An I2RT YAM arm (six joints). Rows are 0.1 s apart.
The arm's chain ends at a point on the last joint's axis. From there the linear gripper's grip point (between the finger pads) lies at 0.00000 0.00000 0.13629 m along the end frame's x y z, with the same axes.
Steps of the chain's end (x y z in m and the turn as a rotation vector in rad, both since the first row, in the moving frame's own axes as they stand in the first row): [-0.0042, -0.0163, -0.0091, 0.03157, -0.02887, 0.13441]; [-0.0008, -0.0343, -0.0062, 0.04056, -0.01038, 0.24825]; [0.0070, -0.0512, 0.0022, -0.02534, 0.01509, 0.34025]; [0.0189, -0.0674, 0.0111, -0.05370, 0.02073, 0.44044]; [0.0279, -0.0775, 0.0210, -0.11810, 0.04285, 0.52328]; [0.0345, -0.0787, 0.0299, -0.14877, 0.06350, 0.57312]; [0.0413, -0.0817, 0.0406, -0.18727, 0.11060, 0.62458]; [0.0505, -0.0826, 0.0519, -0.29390, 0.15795, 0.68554]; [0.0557, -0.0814, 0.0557, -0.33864, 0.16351, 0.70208]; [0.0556, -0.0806, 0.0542, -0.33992, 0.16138, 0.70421]
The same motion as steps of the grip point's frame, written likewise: [-0.0078, -0.0209, -0.0092, 0.03157, -0.02887, 0.13441]; [-0.0015, -0.0399, -0.0063, 0.04056, -0.01038, 0.24825]; [0.0084, -0.0475, 0.0021, -0.02534, 0.01509, 0.34025]; [0.0200, -0.0597, 0.0109, -0.05370, 0.02073, 0.44044]; [0.0294, -0.0607, 0.0200, -0.11810, 0.04285, 0.52328]; [0.0370, -0.0572, 0.0282, -0.14877, 0.06350, 0.57312]; [0.0476, -0.0535, 0.0375, -0.18727, 0.11060, 0.62458]; [0.0569, -0.0393, 0.0447, -0.29390, 0.15795, 0.68554]; [0.0603, -0.0326, 0.0466, -0.33864, 0.16351, 0.70208]; [0.0599, -0.0317, 0.0451, -0.33992, 0.16138, 0.70421]
